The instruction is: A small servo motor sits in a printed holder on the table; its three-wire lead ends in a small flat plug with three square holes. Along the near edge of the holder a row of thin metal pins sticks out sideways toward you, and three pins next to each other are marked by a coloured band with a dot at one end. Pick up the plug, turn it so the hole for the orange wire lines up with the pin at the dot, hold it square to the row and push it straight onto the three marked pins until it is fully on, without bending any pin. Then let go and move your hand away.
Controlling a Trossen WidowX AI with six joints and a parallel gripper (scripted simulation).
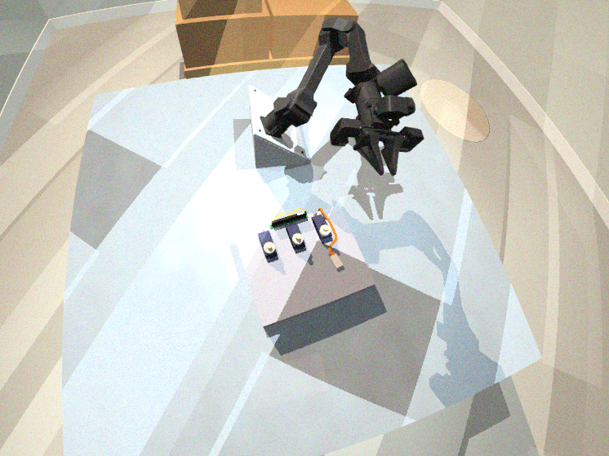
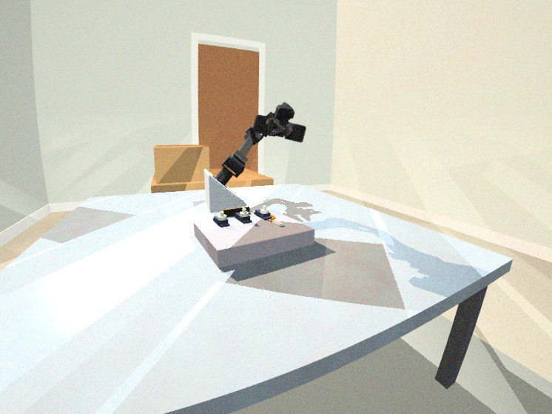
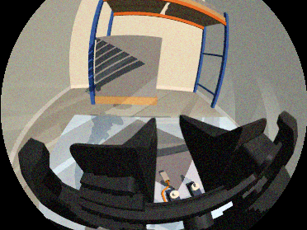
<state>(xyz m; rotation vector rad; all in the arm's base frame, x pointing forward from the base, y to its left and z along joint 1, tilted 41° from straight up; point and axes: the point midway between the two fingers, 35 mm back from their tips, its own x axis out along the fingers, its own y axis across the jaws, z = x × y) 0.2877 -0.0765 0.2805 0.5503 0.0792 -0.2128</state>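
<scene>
My gripper tip is 90 mm past the dark strip, 150 mm to the left of it and 270 mm above it. Also, from my gripper tip: pale printed holder (70 mm ahead, 140 mm to the right, 310 mm below).
</scene>
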